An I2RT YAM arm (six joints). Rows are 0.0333 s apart.
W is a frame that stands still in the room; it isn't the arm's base.
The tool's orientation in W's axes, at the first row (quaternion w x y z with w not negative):
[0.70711, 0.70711, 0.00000, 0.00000]
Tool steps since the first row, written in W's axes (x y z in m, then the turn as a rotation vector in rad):
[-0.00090, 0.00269, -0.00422, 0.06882, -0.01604, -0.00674]
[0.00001, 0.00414, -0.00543, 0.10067, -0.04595, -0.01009]
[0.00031, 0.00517, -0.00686, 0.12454, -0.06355, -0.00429]
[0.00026, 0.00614, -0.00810, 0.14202, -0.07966, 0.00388]
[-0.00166, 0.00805, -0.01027, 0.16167, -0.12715, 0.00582]
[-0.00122, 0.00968, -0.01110, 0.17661, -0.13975, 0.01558]
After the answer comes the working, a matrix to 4 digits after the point.
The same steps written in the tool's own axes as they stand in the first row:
[-0.00090, -0.00422, -0.00269, 0.06882, -0.00674, 0.01604]
[0.00001, -0.00543, -0.00414, 0.10067, -0.01009, 0.04595]
[0.00031, -0.00686, -0.00517, 0.12454, -0.00429, 0.06355]
[0.00026, -0.00810, -0.00614, 0.14202, 0.00388, 0.07966]
[-0.00166, -0.01027, -0.00805, 0.16167, 0.00582, 0.12715]
[-0.00122, -0.01110, -0.00968, 0.17661, 0.01558, 0.13975]

The tool's axes in the first row as the columns of a matrix, in W's axes (rounded; the answer above uses it unrounded):
[1.0000, 0.0000, 0.0000]
[0.0000, 0.0000, -1.0000]
[0.0000, 1.0000, 0.0000]

